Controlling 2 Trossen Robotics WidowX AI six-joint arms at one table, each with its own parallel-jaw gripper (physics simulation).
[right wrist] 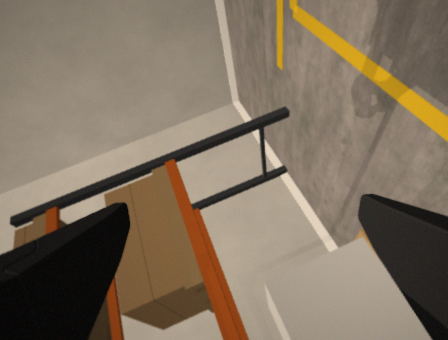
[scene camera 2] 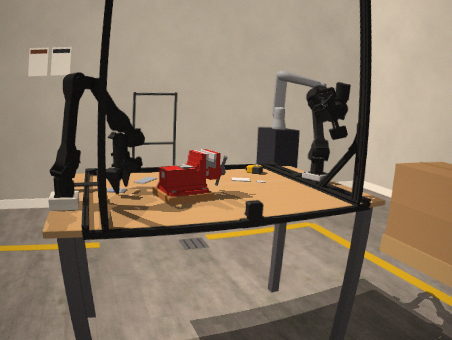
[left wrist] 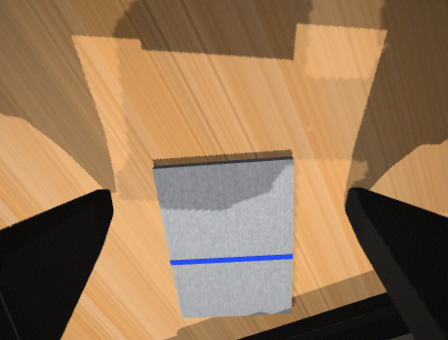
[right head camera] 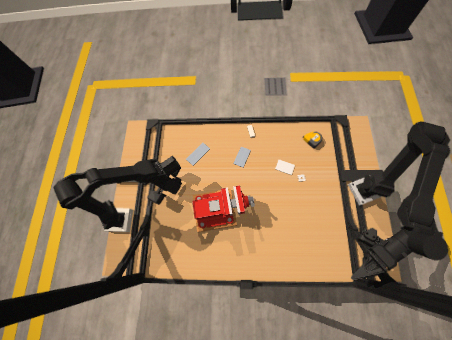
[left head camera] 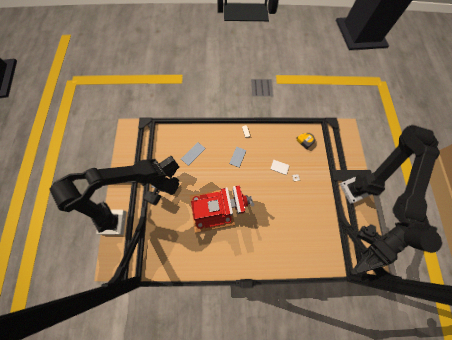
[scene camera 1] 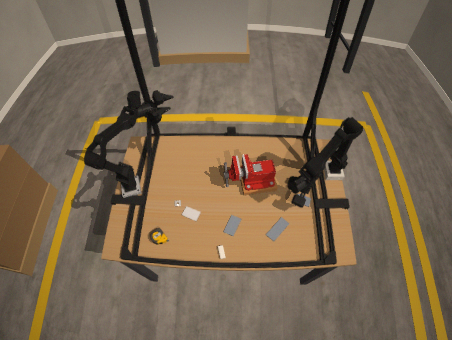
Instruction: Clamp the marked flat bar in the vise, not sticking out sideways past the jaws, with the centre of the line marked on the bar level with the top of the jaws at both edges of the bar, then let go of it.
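Frame: origin at the left arm's base, x right, y back, z down, level; metres.
Seen in the pictures: left gripper, fingertip midpoint: (scene camera 2: 121, 190) (left wrist: 231, 199); right gripper, fingertip midpoint: (right wrist: 244, 209) (scene camera 2: 326, 117) (right head camera: 352, 278) (left head camera: 354, 272) (scene camera 1: 171, 102); left arm's base, link origin: (scene camera 2: 63, 194) (right head camera: 116, 219) (left head camera: 109, 221) (scene camera 1: 334, 168); right arm's base, link origin: (scene camera 2: 316, 173) (right head camera: 366, 189) (left head camera: 356, 188) (scene camera 1: 130, 185).
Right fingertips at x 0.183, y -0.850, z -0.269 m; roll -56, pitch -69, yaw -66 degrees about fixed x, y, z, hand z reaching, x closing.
Note:
Offsets run from my right fingertips to a thing's middle.
The marked flat bar @(dx -0.353, dy +0.656, dz +0.304 m) (left wrist: 227, 230) is grey with a blue line across it and lies flat on the table in the left wrist view; a bit of it (scene camera 1: 307, 201) shows beside the gripper in scene camera 1. My left gripper (left wrist: 231, 199) (left head camera: 161, 192) (right head camera: 164, 190) is open over the bar, one finger on each side and apart from it. The red vise @(dx -0.234, dy +0.425, dz +0.216 m) (left head camera: 204, 216) (right head camera: 206, 217) (scene camera 1: 261, 180) (scene camera 2: 182, 181) stands right of my left gripper in the head views, its pale-faced jaws apart with no bar between them. My right gripper (right wrist: 244, 209) (scene camera 1: 171, 103) is open and empty, raised near its own side of the table.
Two unmarked grey plates @(dx -0.505, dy +0.517, dz +0.304 m) (left head camera: 193, 153) @(dx -0.489, dy +0.305, dz +0.304 m) (left head camera: 238, 157), a white plate @(dx -0.436, dy +0.109, dz +0.304 m) (left head camera: 280, 167), a small white block @(dx -0.622, dy +0.262, dz +0.300 m) (left head camera: 246, 131), a tiny white piece @(dx -0.384, dy +0.037, dz +0.304 m) (left head camera: 296, 177) and a yellow tape measure @(dx -0.575, dy -0.031, dz +0.282 m) (left head camera: 306, 140) lie behind the vise. A black frame (left head camera: 240, 120) borders the work area.

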